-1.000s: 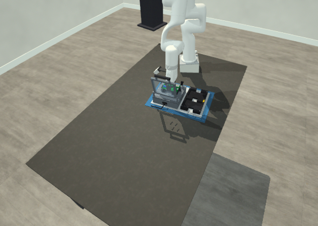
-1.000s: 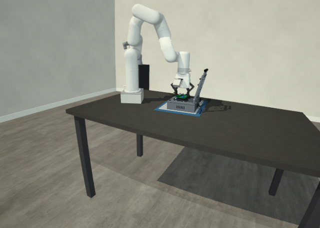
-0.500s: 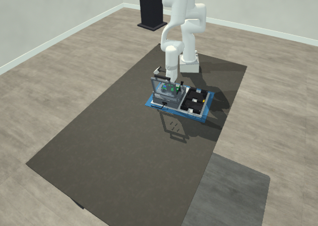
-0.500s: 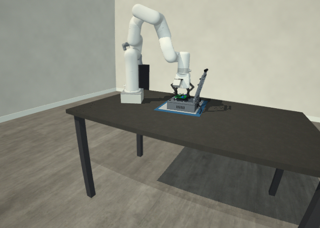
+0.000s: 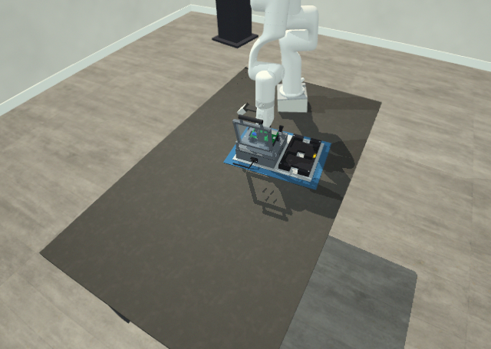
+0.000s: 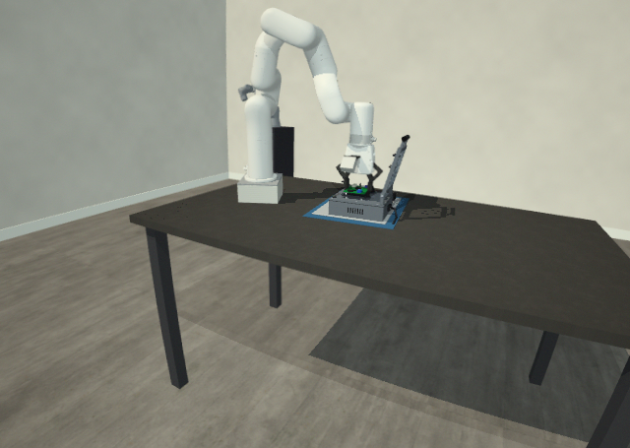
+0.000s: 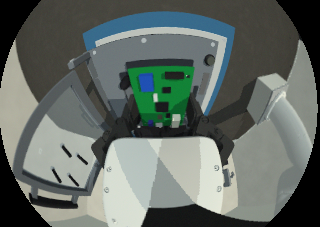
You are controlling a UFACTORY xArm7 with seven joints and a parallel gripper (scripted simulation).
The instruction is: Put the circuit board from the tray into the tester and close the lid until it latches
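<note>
Now: the green circuit board right at my hand. From my hand the other things lie so: tester plate (10 mm to the left, 10 mm below); tester (50 mm to the left, 30 mm above, 20 mm ahead); latch hook (70 mm behind, 40 mm to the left).
</note>
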